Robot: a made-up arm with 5 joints. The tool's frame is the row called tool.
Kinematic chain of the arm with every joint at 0, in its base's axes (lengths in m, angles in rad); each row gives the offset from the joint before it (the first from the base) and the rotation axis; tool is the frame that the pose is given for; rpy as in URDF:
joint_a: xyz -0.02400 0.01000 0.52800 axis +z
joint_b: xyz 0.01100 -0.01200 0.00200 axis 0 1 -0.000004
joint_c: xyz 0.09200 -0.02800 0.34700 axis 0 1 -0.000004
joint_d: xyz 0.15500 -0.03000 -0.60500 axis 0 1 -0.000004
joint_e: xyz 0.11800 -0.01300 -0.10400 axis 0 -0.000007 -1
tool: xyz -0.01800 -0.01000 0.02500 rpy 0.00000 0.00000 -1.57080
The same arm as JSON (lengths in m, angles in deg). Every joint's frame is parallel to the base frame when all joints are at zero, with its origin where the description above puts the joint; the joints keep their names.
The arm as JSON. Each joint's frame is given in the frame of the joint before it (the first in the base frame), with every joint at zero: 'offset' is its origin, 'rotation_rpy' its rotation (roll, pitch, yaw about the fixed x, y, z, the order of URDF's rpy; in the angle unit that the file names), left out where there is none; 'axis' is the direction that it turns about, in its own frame. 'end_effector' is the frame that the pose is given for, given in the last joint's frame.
{"length_unit": "m", "angle_unit": "deg", "chain": [
  {"id": "joint_a", "offset": [-0.024, 0.01, 0.528], "axis": "+z"},
  {"id": "joint_b", "offset": [0.011, -0.012, 0.002], "axis": "+y"},
  {"id": "joint_c", "offset": [0.092, -0.028, 0.347], "axis": "+y"},
  {"id": "joint_d", "offset": [0.155, -0.03, -0.605], "axis": "+y"},
  {"id": "joint_e", "offset": [0.118, -0.013, -0.104], "axis": "-z"}
], "end_effector": {"offset": [-0.018, -0.01, 0.025], "rotation_rpy": [0.0, 0.0, -90.0]}}

